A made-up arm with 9 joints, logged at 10 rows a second.
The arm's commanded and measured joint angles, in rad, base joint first. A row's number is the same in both.
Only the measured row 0 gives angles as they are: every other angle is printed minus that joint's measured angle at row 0.
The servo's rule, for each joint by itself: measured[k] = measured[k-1] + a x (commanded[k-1-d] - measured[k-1]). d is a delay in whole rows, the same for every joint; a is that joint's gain. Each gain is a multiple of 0.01, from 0.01 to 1. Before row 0 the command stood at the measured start. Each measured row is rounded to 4 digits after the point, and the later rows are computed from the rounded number. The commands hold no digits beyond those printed.
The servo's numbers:
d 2
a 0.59 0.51 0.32 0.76 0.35 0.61 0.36 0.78 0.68
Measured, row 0:
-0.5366 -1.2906 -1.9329 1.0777 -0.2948 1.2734 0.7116 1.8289 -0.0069
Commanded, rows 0 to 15:
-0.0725 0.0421 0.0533 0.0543 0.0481 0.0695 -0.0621 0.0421 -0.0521
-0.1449 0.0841 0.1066 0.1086 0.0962 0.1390 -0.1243 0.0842 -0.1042
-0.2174 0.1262 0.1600 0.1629 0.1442 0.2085 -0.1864 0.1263 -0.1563
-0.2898 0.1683 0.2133 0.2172 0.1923 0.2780 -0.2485 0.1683 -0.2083
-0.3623 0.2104 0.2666 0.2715 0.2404 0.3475 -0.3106 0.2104 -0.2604
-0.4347 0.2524 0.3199 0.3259 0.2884 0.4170 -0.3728 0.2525 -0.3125
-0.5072 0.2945 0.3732 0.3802 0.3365 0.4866 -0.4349 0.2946 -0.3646
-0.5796 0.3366 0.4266 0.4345 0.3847 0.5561 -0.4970 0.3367 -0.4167
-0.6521 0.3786 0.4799 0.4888 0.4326 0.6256 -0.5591 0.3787 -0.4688
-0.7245 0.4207 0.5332 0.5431 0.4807 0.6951 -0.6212 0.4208 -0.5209
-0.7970 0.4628 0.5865 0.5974 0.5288 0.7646 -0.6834 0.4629 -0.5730
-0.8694 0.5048 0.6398 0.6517 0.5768 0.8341 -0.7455 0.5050 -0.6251
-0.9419 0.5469 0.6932 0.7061 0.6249 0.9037 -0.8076 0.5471 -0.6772
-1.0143 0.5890 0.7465 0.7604 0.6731 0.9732 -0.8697 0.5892 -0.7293
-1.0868 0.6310 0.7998 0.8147 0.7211 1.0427 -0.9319 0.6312 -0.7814
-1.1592 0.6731 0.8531 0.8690 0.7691 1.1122 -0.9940 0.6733 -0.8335
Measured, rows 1 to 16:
0.0000 0.0000 0.0000 0.0000 0.0000 0.0000 0.0000 0.0000 0.0000
0.0000 0.0000 0.0000 0.0000 0.0000 0.0000 0.0000 0.0000 0.0000
-0.0428 0.0215 0.0171 0.0413 0.0168 0.0424 -0.0224 0.0328 -0.0354
-0.1030 0.0534 0.0457 0.0924 0.0446 0.1013 -0.0591 0.0729 -0.0822
-0.1705 0.0905 0.0823 0.1460 0.0795 0.1667 -0.1049 0.1146 -0.1326
-0.2409 0.1302 0.1242 0.2001 0.1190 0.2346 -0.1566 0.1565 -0.1841
-0.3125 0.1711 0.1698 0.2544 0.1615 0.3035 -0.2120 0.1985 -0.2360
-0.3846 0.2126 0.2178 0.3087 0.2059 0.3727 -0.2699 0.2406 -0.2880
-0.4569 0.2544 0.2675 0.3630 0.2516 0.4422 -0.3293 0.2827 -0.3401
-0.5293 0.2963 0.3184 0.4173 0.2982 0.5117 -0.3897 0.3248 -0.3922
-0.6018 0.3383 0.3701 0.4716 0.3452 0.5812 -0.4507 0.3668 -0.4443
-0.6742 0.3803 0.4223 0.5259 0.3926 0.6507 -0.5121 0.4089 -0.4964
-0.7467 0.4224 0.4748 0.5802 0.4403 0.7202 -0.5738 0.4510 -0.5485
-0.8191 0.4644 0.5276 0.6345 0.4881 0.7897 -0.6356 0.4931 -0.6006
-0.8916 0.5065 0.5806 0.6889 0.5360 0.8592 -0.6975 0.5352 -0.6527
-0.9640 0.5486 0.6337 0.7432 0.5840 0.9287 -0.7595 0.5773 -0.7048

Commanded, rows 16 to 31:
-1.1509 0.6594 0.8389 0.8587 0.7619 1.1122 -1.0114 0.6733 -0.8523
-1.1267 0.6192 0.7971 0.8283 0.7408 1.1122 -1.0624 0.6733 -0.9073
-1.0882 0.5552 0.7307 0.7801 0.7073 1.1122 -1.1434 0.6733 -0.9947
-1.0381 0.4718 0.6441 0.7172 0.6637 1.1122 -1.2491 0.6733 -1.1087
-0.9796 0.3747 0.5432 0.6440 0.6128 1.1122 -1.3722 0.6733 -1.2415
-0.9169 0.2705 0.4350 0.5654 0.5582 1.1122 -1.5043 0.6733 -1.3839
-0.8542 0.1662 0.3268 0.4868 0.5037 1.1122 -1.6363 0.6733 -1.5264
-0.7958 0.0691 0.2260 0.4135 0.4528 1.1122 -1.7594 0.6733 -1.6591
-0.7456 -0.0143 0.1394 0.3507 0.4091 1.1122 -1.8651 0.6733 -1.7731
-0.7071 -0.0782 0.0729 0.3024 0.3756 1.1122 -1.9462 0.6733 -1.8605
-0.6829 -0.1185 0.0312 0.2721 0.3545 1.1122 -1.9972 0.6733 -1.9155
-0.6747 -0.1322 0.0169 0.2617 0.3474 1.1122 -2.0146 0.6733 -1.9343
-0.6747 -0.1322 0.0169 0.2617 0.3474 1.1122 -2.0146 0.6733 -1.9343
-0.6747 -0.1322 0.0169 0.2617 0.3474 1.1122 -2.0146 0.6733 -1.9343
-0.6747 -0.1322 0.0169 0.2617 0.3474 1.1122 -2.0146 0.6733 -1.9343
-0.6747 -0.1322 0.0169 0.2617 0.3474 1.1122 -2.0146 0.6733 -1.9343
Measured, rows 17 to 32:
-1.0365 0.5906 0.6869 0.7975 0.6320 0.9982 -0.8216 0.6193 -0.7569
-1.1089 0.6327 0.7401 0.8518 0.6800 1.0677 -0.8837 0.6614 -0.8090
-1.1337 0.6463 0.7717 0.8570 0.7087 1.0948 -0.9297 0.6707 -0.8384
-1.1296 0.6325 0.7798 0.8352 0.7199 1.1054 -0.9775 0.6727 -0.8853
-1.1052 0.5931 0.7641 0.7933 0.7155 1.1095 -1.0372 0.6732 -0.9597
-1.0656 0.5312 0.7257 0.7355 0.6974 1.1111 -1.1135 0.6733 -1.0610
-1.0149 0.4514 0.6673 0.6660 0.6678 1.1118 -1.2066 0.6733 -1.1837
-0.9571 0.3591 0.5930 0.5895 0.6294 1.1120 -1.3138 0.6733 -1.3198
-0.8964 0.2607 0.5078 0.5114 0.5854 1.1121 -1.4299 0.6733 -1.4603
-0.8370 0.1630 0.4176 0.4370 0.5390 1.1122 -1.5485 0.6733 -1.5955
-0.7831 0.0726 0.3286 0.3714 0.4935 1.1122 -1.6625 0.6733 -1.7163
-0.7383 -0.0043 0.2468 0.3190 0.4522 1.1122 -1.7646 0.6733 -1.8144
-0.7056 -0.0625 0.1778 0.2834 0.4180 1.1122 -1.8483 0.6733 -1.8831
-0.6874 -0.0980 0.1263 0.2669 0.3933 1.1122 -1.9082 0.6733 -1.9179
-0.6799 -0.1154 0.0913 0.2629 0.3772 1.1122 -1.9465 0.6733 -1.9291
-0.6768 -0.1240 0.0675 0.2620 0.3668 1.1122 -1.9710 0.6733 -1.9326

